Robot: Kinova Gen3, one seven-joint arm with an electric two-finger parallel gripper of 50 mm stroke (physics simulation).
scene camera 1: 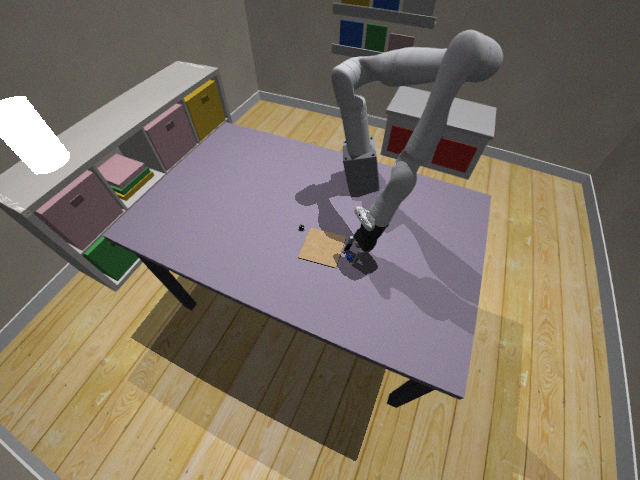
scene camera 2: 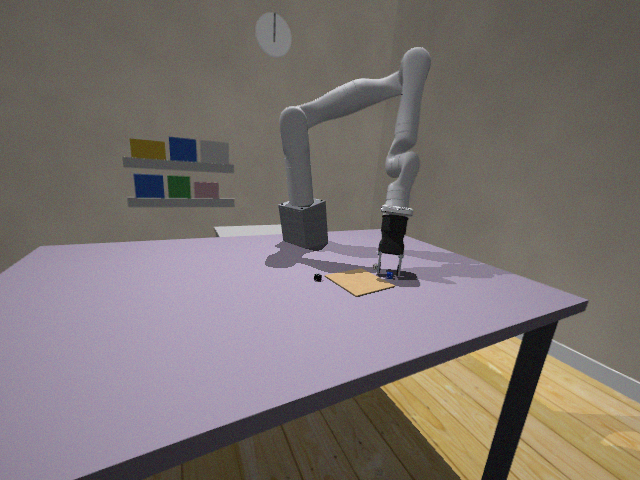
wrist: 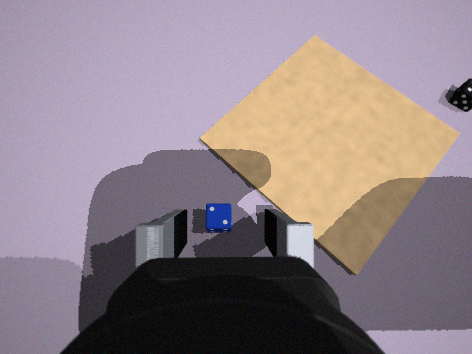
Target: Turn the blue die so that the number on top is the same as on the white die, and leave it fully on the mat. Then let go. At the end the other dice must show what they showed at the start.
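Places are measured from the arm's base along level axes (x down, y left, z ahead), in metres.
Pixels of known places: gripper, fingertip midpoint: [scene camera 1: 349, 256] [scene camera 2: 387, 275] [wrist: 226, 226]; arm's base, link origin: [scene camera 1: 358, 148] [scene camera 2: 301, 202].
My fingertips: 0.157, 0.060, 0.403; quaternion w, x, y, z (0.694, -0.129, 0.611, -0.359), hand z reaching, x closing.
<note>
For each thing: its top centre in the pictures, then the offset to it from my fingertips, as dx, dy, dz. Level surfaces: height alone.
- blue die, top centre: [wrist: 218, 215] [scene camera 2: 390, 272] [scene camera 1: 349, 256] -0.010, -0.001, +0.007
- mat, top centre: [wrist: 332, 135] [scene camera 2: 359, 280] [scene camera 1: 322, 246] +0.002, -0.104, -0.015
- white die, top centre: [scene camera 2: 376, 264] -0.010, +0.016, -0.063
- black die, top centre: [scene camera 2: 318, 274] [scene camera 1: 301, 226] -0.010, -0.203, -0.077
- purple table, surface height: dx +0.006
The blue die [scene camera 1: 349, 256] [scene camera 2: 389, 275] [wrist: 218, 217] lies on the table just off the mat [scene camera 1: 321, 248] [scene camera 2: 357, 285] [wrist: 325, 115], beside one of its edges. In the wrist view its top shows two pips. My gripper [scene camera 1: 353, 251] [scene camera 2: 389, 273] [wrist: 226, 226] is open and points down, low over the table, with one finger on each side of the blue die and gaps between. The white die [scene camera 2: 375, 267] stands behind the mat in scene camera 2, partly hidden by a finger; its top number is not readable. It does not show in the wrist view.
A black die [scene camera 1: 301, 227] [scene camera 2: 317, 277] [wrist: 464, 96] lies off the mat on the side away from the gripper, cut by the frame edge in the wrist view. The arm's base [scene camera 1: 361, 174] [scene camera 2: 303, 225] stands farther back on the purple table [scene camera 1: 232, 206] [scene camera 2: 206, 320].
</note>
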